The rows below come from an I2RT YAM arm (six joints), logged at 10 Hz.
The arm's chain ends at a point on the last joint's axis. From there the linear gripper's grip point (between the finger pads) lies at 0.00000 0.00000 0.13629 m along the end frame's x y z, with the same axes.
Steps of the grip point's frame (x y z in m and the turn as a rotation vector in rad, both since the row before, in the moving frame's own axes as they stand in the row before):
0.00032, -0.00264, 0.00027, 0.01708, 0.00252, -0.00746
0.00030, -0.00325, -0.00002, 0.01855, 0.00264, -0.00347
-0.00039, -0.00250, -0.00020, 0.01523, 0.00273, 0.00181
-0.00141, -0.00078, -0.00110, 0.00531, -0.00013, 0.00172
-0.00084, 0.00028, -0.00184, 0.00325, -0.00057, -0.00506
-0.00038, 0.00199, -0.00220, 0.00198, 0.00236, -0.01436
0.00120, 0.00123, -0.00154, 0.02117, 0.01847, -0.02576
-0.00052, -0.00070, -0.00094, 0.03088, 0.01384, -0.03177
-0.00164, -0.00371, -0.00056, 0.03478, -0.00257, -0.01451
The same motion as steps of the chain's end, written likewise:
-0.00001, -0.00031, 0.00029, 0.01708, 0.00252, -0.00746
-0.00006, -0.00072, 0.00000, 0.01855, 0.00264, -0.00347
-0.00076, -0.00042, -0.00018, 0.01523, 0.00273, 0.00181
-0.00139, -0.00006, -0.00110, 0.00531, -0.00013, 0.00172
-0.00076, 0.00072, -0.00184, 0.00325, -0.00057, -0.00506
-0.00070, 0.00226, -0.00220, 0.00198, 0.00236, -0.01436
-0.00128, 0.00415, -0.00149, 0.02117, 0.01847, -0.02576
-0.00234, 0.00354, -0.00086, 0.03088, 0.01384, -0.03177
-0.00126, 0.00103, -0.00048, 0.03478, -0.00257, -0.01451

